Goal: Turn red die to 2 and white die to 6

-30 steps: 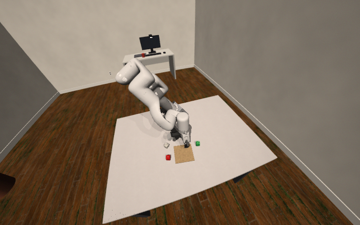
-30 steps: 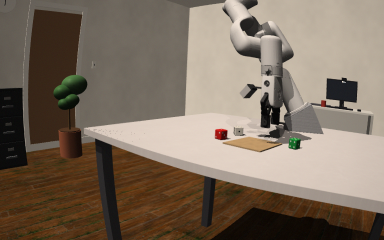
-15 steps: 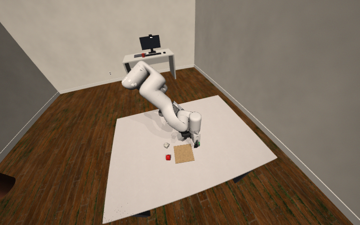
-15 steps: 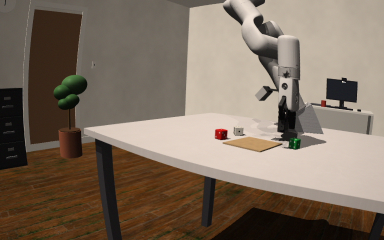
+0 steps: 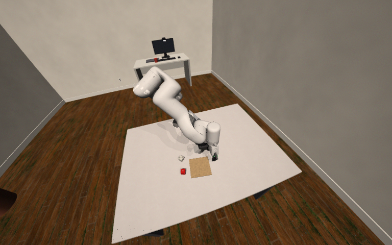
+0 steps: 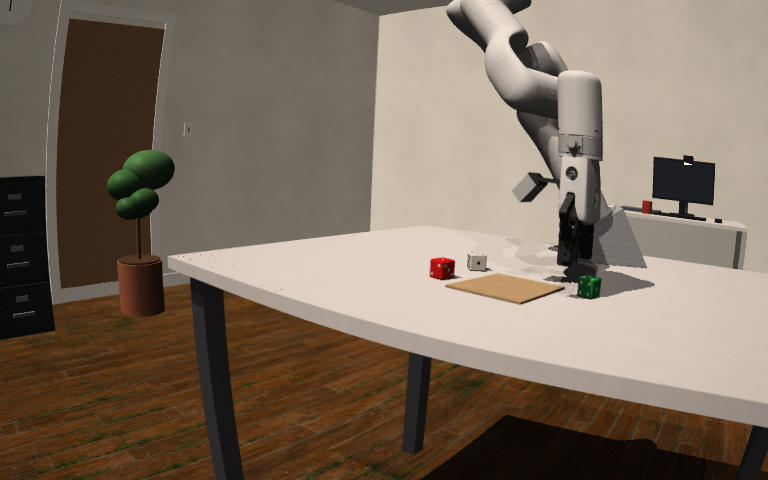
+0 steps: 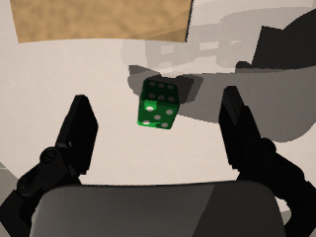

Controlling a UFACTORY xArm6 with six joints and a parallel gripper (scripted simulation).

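Now: hand 30 mm to the right of the green die and 40 mm above it. Round my hand: red die (20 mm ahead, 220 mm to the right, 40 mm below); then white die (80 mm behind, 210 mm to the right, 40 mm below); then tan mat (30 mm ahead, 100 mm to the right, 60 mm below).
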